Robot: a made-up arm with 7 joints.
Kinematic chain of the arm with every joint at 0, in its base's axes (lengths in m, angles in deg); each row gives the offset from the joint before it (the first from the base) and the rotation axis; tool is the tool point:
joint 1: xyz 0 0 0.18 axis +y
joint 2: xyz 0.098 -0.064 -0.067 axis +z
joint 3: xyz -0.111 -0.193 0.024 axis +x
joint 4: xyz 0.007 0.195 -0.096 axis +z
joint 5: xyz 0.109 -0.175 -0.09 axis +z
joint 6: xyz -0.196 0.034 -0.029 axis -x
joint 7: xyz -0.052 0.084 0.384 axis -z
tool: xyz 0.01 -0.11 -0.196
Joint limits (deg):
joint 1: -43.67..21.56
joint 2: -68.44..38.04
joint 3: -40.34..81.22
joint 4: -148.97..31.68
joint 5: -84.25..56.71
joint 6: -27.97..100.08
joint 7: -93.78..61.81
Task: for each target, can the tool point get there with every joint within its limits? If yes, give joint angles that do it. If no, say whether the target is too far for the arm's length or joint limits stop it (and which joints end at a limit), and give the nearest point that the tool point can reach.
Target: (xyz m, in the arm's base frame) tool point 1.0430 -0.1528 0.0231
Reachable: no: joint limits stop it (at a limit: joint 1, joint 2, joint 3, joint 5, joint 6, joint 7) | nearest point 0.6017 -0.1126 0.0738 | short by 0.446 m
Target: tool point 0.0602 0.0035 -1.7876
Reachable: no: too far | nearest point 0.0206 0.0296 -0.4933 | short by 1.295 m
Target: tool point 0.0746 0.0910 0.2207
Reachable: yes | joints 3.95 9.56 40.15 -102.18 -7.31 78.26 26.12
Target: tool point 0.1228 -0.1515 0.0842
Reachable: yes | joints 3.82 -29.82 2.83 -45.70 -73.51 37.48 -5.70
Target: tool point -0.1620 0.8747 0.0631
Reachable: no: joint limits stop it (at a limit: joint 1, joint 2, joint 5, joint 6, joint 7) | nearest point -0.0867 0.5009 0.0611 | short by 0.381 m
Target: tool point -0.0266 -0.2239 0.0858
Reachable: yes | joints -26.14 3.93 15.16 2.55 30.67 14.08 -56.79
